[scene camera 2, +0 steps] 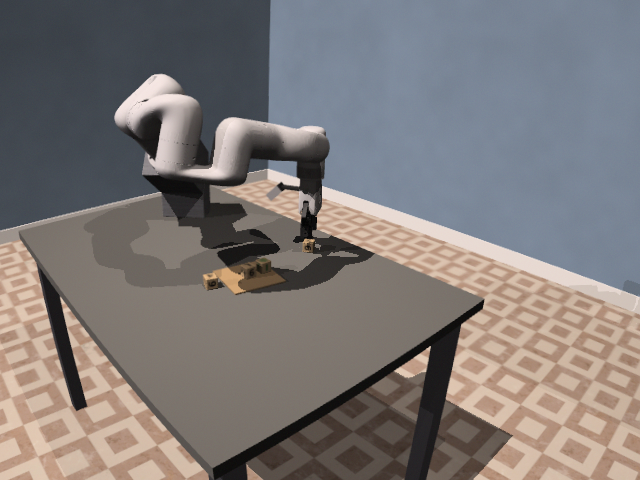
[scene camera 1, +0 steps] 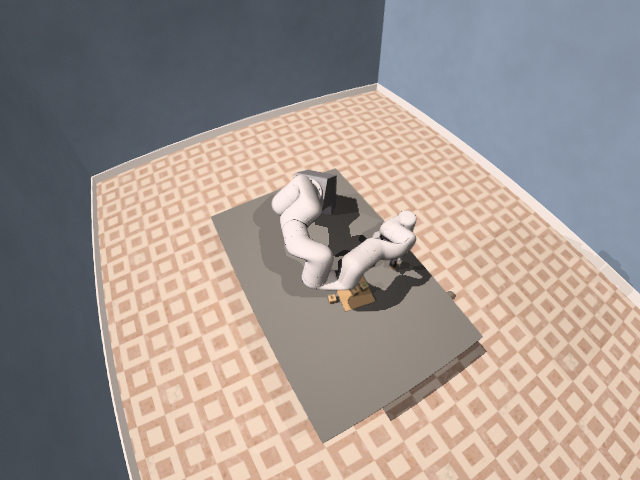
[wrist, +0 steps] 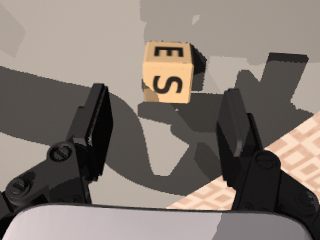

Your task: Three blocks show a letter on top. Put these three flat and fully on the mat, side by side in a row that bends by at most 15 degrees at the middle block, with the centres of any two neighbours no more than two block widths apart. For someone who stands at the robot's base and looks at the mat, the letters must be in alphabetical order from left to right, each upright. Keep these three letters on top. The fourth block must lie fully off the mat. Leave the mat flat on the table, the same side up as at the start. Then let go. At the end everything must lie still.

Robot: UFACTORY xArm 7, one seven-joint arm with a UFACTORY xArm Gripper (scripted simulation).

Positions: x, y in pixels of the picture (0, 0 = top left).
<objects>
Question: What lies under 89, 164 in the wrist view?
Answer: The gripper.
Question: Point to a block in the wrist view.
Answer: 168, 67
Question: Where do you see a tan mat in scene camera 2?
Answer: At 231, 277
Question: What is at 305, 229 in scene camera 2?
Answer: The gripper.
</objects>
